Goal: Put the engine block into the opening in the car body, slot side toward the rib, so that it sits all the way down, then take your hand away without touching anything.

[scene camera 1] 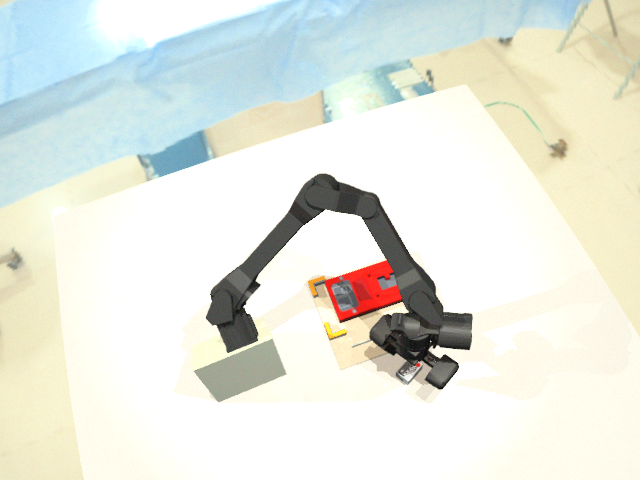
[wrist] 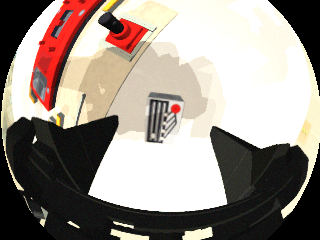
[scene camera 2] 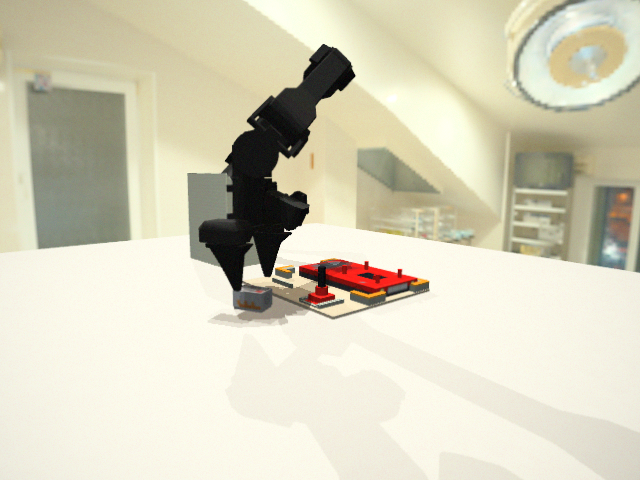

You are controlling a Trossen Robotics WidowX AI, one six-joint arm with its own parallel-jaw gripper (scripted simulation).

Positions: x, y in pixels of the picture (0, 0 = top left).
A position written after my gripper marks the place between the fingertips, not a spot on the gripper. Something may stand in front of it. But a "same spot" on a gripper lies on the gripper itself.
my gripper: scene camera 1; wrist 165, 125; scene camera 2
same spot on my gripper: [scene camera 1: 389, 346] = [scene camera 2: 260, 239]
